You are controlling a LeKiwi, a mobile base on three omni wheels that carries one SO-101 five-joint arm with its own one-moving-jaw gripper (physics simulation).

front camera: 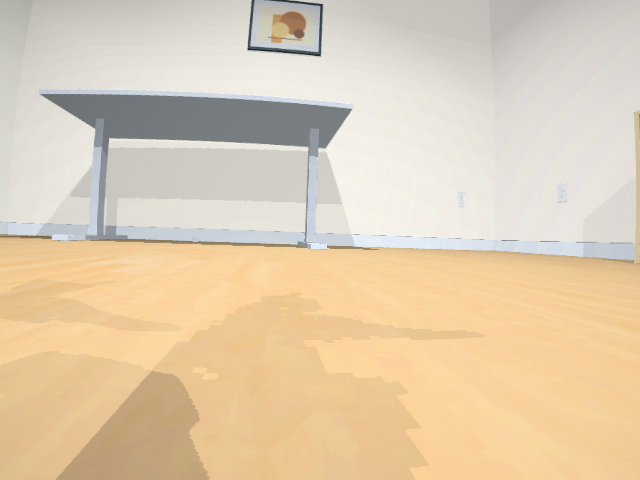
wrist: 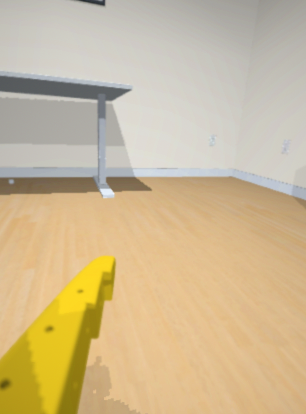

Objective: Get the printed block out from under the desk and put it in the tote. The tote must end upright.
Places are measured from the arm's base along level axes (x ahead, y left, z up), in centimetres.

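Where they show: hand at its tool point: [wrist: 114, 272].
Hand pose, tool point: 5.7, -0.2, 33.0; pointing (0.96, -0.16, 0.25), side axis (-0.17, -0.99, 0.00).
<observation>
After its pixels a point has its place, as x, y, z.
The desk [front camera: 206, 117] @(176.7, 61.3, 60.6) [wrist: 60, 87] @(175.7, 27.7, 60.5) stands against the far wall, left of centre in the front view and at the upper left in the wrist view. A small pale thing [front camera: 194, 239] @(201.1, 73.3, -7.3) [wrist: 11, 181] @(201.3, 72.6, -7.1), perhaps the printed block, lies on the floor under the desk, between its legs; it is too small to tell its shape. My gripper [wrist: 108, 264] is fully open: one yellow notched jaw shows in the wrist view, with the other jaw out of the picture. It is above the floor, far from the desk. The tote does not show in either view.
The desk's right leg [front camera: 312, 196] @(191.5, 1.3, 20.1) [wrist: 102, 140] @(191.5, 1.4, 27.9) ends in a flat foot [front camera: 313, 245] [wrist: 106, 192] on the wooden floor. Wall outlets [front camera: 461, 199] @(251.3, -116.5, 31.0) [wrist: 212, 140] @(251.2, -116.0, 30.9) are right of the desk. A tan upright edge [front camera: 637, 206] @(109.8, -126.8, 13.7) stands at the far right. Arm shadows fall across the near floor.
</observation>
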